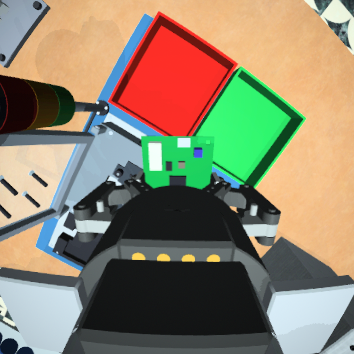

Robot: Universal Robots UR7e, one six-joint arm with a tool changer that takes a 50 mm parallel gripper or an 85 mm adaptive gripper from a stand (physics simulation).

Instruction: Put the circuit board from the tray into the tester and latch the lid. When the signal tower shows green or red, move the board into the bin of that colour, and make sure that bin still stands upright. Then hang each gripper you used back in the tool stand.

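Note:
My gripper is shut on the green circuit board, held above the gap between the tester and the bins. The board's near edge is hidden by the gripper. The red bin stands upright at upper centre and the green bin stands upright to its right; the insides that show hold no board. The tester is at left centre, partly behind the board and gripper. Its lid is open to the left. The signal tower at the left shows dark red, amber and green segments, none brightly lit.
A blue base runs under the tester and beside the red bin. Part of a black tray shows at lower left. A grey plate is at the top left corner. A dark grey block is at lower right.

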